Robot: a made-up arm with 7 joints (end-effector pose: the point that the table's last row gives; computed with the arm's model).
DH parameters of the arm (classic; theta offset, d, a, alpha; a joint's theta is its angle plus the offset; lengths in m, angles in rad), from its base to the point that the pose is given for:
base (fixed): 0.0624 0 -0.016 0
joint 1: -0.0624 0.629 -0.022 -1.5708
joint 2: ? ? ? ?
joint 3: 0 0.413 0.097 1.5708
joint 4: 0 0.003 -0.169 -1.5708
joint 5: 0 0.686 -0.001 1.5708
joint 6: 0 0.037 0.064 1.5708
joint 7: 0.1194 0 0.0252 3.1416
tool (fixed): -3.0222 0.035 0 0
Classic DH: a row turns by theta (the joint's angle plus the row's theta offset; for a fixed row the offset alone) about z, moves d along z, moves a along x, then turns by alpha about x.
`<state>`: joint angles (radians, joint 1 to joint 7).
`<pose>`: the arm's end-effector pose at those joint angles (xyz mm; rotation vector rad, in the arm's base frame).
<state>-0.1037 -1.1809 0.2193 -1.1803 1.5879 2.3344 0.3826</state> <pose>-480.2 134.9 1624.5 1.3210 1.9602 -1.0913</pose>
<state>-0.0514 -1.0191 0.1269 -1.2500 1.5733 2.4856 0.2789</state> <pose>-277.4 27.7 1675.0 1.5137 2.2001 -1.0485</pose>
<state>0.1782 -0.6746 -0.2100 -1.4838 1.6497 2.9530 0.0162</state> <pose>209.5 -197.4 1554.0 -1.5316 -1.9611 0.7593</pose>
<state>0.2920 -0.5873 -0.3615 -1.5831 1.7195 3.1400 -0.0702</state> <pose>335.0 -240.2 1449.6 -1.3977 -1.6713 0.6681</pose>
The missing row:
joint 2: 0 0.016 0.025 1.5708
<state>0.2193 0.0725 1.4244 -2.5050 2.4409 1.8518 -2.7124</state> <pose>-53.9 631.5 526.4 0.6729 1.7461 -0.6414</pose>
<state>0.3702 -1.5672 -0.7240 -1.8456 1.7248 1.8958 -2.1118</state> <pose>-159.6 -674.6 1247.0 2.6661 0.2046 0.2624</pose>
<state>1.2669 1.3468 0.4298 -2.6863 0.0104 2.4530 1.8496</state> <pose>-216.4 70.8 12.8 0.3729 2.1397 2.1887</pose>
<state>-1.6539 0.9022 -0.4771 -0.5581 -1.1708 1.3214 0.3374</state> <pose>-248.0 -1087.9 1124.1 1.1229 1.0252 0.4111</pose>
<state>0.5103 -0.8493 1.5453 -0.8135 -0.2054 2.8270 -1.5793</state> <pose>-917.3 -8.4 1351.3 2.1239 -0.3175 1.2107</pose>
